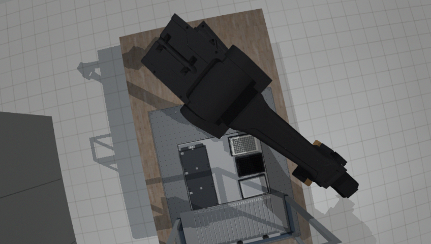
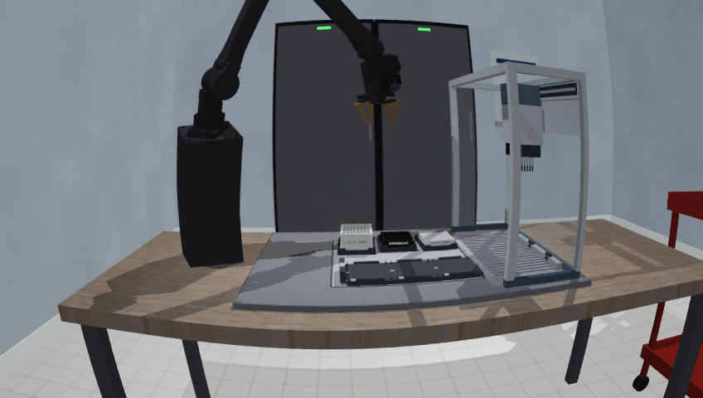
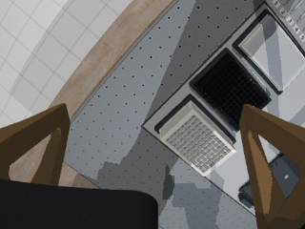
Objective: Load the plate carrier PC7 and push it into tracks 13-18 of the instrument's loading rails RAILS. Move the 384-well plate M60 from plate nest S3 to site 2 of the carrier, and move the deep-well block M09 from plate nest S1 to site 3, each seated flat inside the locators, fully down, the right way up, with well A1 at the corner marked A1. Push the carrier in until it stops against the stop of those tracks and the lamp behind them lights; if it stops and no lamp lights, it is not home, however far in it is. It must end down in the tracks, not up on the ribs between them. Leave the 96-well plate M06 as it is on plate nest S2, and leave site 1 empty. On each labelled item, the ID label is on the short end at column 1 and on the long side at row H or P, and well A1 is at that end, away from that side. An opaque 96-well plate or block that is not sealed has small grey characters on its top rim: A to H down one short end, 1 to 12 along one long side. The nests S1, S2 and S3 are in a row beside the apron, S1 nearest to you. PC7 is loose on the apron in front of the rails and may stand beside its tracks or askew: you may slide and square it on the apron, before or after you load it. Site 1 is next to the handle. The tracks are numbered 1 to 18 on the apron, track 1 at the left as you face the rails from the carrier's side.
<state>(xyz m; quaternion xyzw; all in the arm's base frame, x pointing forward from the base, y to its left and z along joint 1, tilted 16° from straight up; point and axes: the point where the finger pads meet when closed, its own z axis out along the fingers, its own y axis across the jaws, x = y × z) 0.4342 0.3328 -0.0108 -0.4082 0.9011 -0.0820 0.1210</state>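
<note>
Now: the nest S1 33 cm below my hand, 18 cm to the right of it and 7 cm behind it. Round my hand: black 96-well plate M06: 32 cm below, 16 cm to the right, 4 cm ahead; then dark carrier PC7: 42 cm to the right, 32 cm below, 7 cm ahead; then nest S3: 33 cm below, 15 cm to the right, 15 cm ahead.
</note>
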